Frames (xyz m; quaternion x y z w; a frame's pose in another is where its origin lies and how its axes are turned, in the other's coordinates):
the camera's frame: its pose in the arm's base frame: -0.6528 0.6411 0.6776 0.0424 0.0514 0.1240 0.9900
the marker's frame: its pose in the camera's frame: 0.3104 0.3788 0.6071 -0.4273 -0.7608 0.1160 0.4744
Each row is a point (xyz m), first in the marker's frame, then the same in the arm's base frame.
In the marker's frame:
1: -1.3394 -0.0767 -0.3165
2: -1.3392 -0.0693 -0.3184
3: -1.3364 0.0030 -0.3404
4: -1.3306 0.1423 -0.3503
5: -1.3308 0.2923 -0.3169
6: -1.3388 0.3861 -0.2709
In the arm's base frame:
1: 0.2765 0.1037 0.5167
2: 0.2804 0.1094 0.5134
3: 0.3218 0.1652 0.4836
4: 0.3721 0.2747 0.4129
5: 0.3882 0.3909 0.3136
6: 0.3779 0.4598 0.2353

